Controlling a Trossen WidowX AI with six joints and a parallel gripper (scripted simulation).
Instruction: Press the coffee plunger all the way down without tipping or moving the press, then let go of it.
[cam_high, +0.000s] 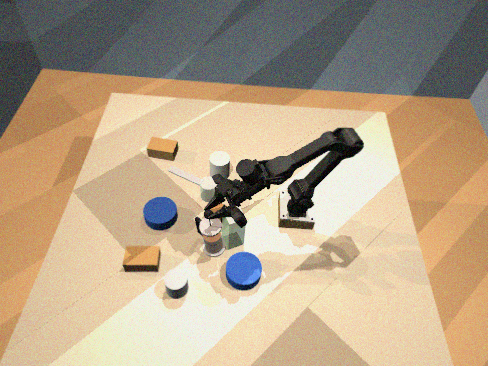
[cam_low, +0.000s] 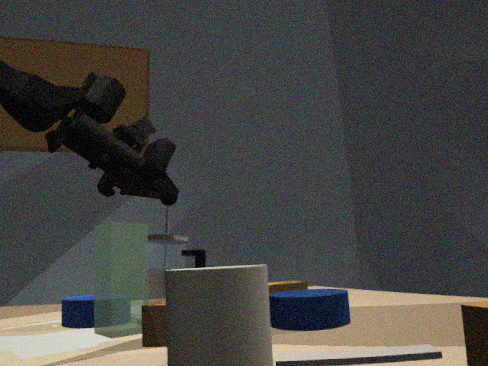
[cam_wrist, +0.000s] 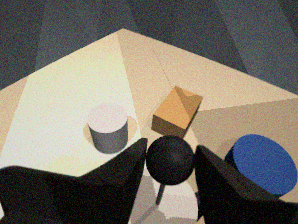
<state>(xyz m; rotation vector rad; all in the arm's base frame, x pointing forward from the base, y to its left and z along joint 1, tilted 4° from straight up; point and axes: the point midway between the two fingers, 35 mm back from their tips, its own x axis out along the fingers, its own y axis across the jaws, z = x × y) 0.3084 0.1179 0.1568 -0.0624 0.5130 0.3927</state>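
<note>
My gripper tip is now 20 mm to the left of the coffee press and 110 mm above it. Round my gripper tip: pale green block 90 mm behind, 40 mm to the right, 140 mm below; then orange block 40 mm behind, 140 mm to the right, 190 mm below; then grey cylinder 100 mm ahead, 140 mm to the left, 180 mm below.
</note>
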